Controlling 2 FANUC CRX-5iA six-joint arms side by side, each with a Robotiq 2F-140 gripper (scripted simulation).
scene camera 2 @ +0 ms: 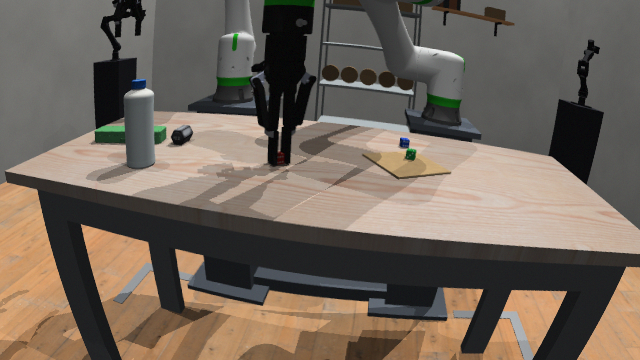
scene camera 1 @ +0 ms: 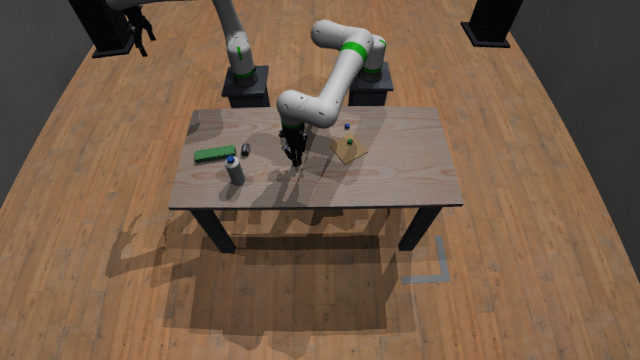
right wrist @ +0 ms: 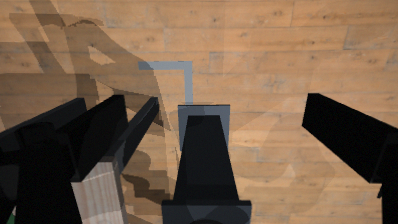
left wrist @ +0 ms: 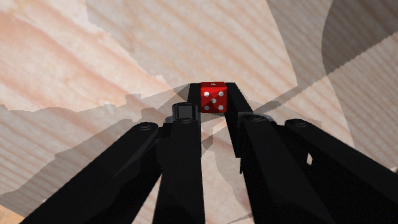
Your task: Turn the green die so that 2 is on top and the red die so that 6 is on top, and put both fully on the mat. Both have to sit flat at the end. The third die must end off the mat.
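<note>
The pictures show my left gripper and my right gripper, and there's a tan mat in them, along with a red die and a bottle. The left wrist view has my left gripper in it as well.
</note>
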